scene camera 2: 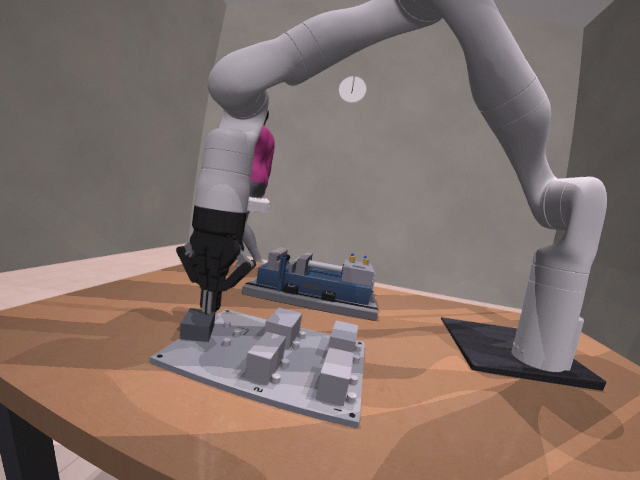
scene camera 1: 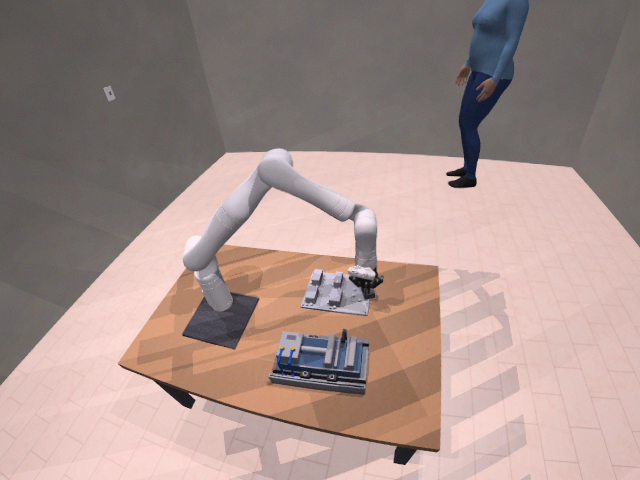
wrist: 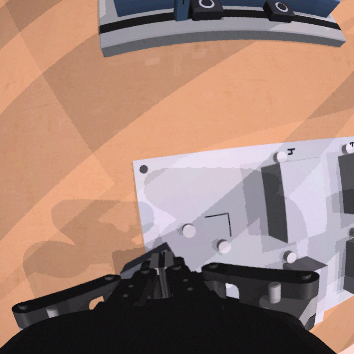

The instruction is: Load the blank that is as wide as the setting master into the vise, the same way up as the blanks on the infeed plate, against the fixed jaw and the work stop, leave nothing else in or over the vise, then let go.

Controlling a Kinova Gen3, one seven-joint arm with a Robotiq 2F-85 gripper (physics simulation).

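Pixels of known places: gripper, fingertip midpoint: (scene camera 2: 209, 312) (scene camera 1: 366, 293) (wrist: 163, 264); arm's base, link origin: (scene camera 2: 537, 359) (scene camera 1: 222, 302).
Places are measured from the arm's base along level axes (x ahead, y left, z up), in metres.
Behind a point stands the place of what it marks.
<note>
My gripper (scene camera 1: 368, 296) @(x 0.557, y 0.156, z 0.020 m) (scene camera 2: 209, 307) @(x 0.557, y 0.156, z 0.020 m) (wrist: 163, 264) @(x 0.557, y 0.156, z 0.020 m) is shut, its fingertips together with nothing between them, low at the outer end of the infeed plate (scene camera 1: 356, 311) @(x 0.535, y 0.084, z -0.005 m) (scene camera 2: 178, 360) @(x 0.533, y 0.252, z -0.005 m) (wrist: 175, 180) @(x 0.543, y 0.096, z -0.005 m). The dark grey setting master (scene camera 2: 196, 327) @(x 0.546, y 0.201, z 0.016 m) (wrist: 146, 261) is right against the fingertips, turned askew and overhanging the plate's edge; the fingers partly hide it in the wrist view. Several light grey blanks stand on the plate, among them one near blank (scene camera 1: 334, 296) @(x 0.446, y 0.109, z 0.031 m) (scene camera 2: 283, 326) @(x 0.438, y 0.148, z 0.029 m) (wrist: 306, 200) @(x 0.447, y 0.120, z 0.031 m). The vise (scene camera 1: 315, 361) @(x 0.459, y -0.170, z 0.047 m) (scene camera 2: 315, 284) @(x 0.453, y -0.083, z 0.032 m) has a gap between its grey jaws; its work stop (scene camera 1: 344, 335) @(x 0.531, y -0.078, z 0.082 m) (scene camera 2: 282, 272) @(x 0.523, y -0.055, z 0.050 m) stands beside them.
Small locating pins (scene camera 2: 226, 342) @(x 0.504, y 0.189, z 0.001 m) (wrist: 188, 230) @(x 0.536, y 0.135, z 0.003 m) stick up from the plate. The vise's grey base (scene camera 1: 315, 383) @(x 0.478, y -0.235, z 0.035 m) (scene camera 2: 310, 303) @(x 0.449, y -0.049, z -0.001 m) (wrist: 225, 40) @(x 0.480, y -0.044, z -0.011 m) lies across the wooden table (scene camera 1: 232, 377) @(x 0.192, y -0.275, z -0.013 m) from the plate. The valve block (scene camera 1: 289, 345) @(x 0.373, y -0.153, z 0.083 m) (scene camera 2: 358, 272) @(x 0.366, y -0.104, z 0.074 m) with hoses is at the vise's other end.
</note>
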